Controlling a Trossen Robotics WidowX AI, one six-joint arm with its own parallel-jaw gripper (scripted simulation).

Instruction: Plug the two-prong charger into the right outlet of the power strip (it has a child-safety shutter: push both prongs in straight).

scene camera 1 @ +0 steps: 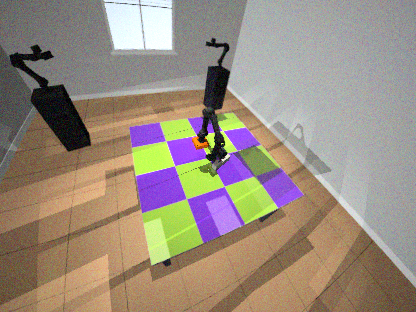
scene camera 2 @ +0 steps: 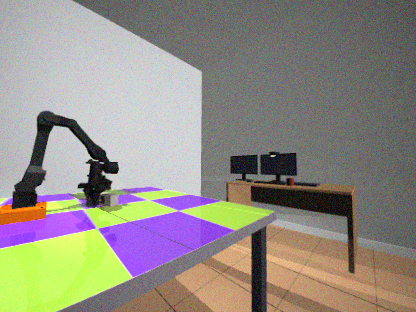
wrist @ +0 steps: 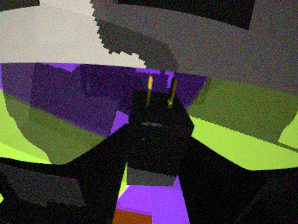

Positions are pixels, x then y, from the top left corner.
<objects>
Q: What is my gripper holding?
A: A black two-prong charger.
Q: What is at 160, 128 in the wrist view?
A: A black two-prong charger.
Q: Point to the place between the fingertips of my gripper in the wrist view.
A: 151, 131
</objects>
